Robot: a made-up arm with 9 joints.
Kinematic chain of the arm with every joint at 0, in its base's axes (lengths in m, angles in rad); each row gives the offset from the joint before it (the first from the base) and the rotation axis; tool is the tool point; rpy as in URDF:
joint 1: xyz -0.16 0 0.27 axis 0.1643 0.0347 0.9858
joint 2: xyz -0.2 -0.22 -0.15 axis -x
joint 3: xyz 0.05 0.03 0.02 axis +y
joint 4: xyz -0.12 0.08 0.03 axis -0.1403 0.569 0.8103
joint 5: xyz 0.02 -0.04 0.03 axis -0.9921 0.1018 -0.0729
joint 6: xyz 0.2 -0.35 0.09 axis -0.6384 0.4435 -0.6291
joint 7: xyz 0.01 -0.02 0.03 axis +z
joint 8: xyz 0 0 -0.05 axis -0.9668 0.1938 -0.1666
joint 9: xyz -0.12 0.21 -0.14 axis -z
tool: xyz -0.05 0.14 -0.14 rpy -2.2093 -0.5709 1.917
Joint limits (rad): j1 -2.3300..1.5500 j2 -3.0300..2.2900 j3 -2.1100..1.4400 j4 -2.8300..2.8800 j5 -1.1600..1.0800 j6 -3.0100..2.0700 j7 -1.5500..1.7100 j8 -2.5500..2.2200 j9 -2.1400..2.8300
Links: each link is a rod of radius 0.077 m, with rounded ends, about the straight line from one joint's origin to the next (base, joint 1, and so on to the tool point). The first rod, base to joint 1, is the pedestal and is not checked.
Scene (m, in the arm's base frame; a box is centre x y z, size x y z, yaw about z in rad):
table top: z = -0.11
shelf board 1: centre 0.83 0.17 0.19 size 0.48 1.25 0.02 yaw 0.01
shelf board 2: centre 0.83 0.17 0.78 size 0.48 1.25 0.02 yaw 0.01
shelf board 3: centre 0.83 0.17 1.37 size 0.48 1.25 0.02 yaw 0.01
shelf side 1: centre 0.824 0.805 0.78 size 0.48 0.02 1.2 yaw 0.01
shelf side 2: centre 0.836 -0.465 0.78 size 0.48 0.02 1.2 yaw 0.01
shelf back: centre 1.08 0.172 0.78 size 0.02 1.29 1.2 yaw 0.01
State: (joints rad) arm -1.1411 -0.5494 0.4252 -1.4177 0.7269 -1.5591 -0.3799 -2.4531 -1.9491
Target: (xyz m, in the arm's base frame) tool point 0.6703 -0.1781 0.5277
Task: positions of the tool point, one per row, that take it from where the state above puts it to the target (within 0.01 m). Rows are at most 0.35 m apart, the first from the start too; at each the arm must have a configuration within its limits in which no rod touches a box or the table.
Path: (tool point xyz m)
1: -0.8022 0.3752 0.5980
2: -0.7587 0.1862 0.7234
3: -0.6238 0.0682 0.8146
4: -0.4503 0.0536 0.8526
5: -0.3222 -0.1924 0.9147
6: -0.0970 -0.3772 0.9047
7: 0.1857 -0.4485 0.8260
8: 0.4641 -0.3794 0.6928
9: 0.6703 -0.1781 0.5277

